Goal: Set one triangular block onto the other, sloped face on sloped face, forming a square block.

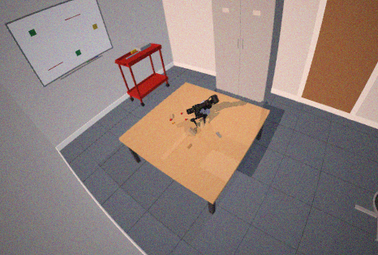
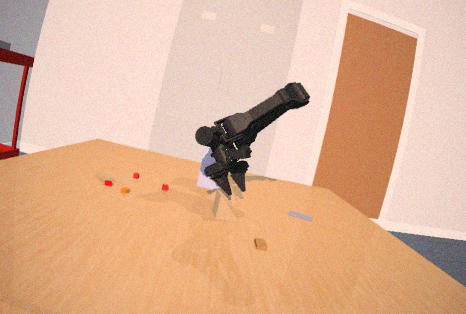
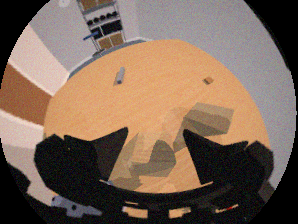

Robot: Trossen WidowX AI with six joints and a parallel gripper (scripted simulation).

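Right now the triangular block is 30 mm behind my gripper tip, 40 mm to the right of it and 20 mm below it. Also, from my gripper tip: small tan block: 280 mm ahead, 30 mm to the left, 40 mm below; flat grey bar: 10 mm ahead, 220 mm to the left, 40 mm below; orange piece: 90 mm ahead, 330 mm to the right, 40 mm below.
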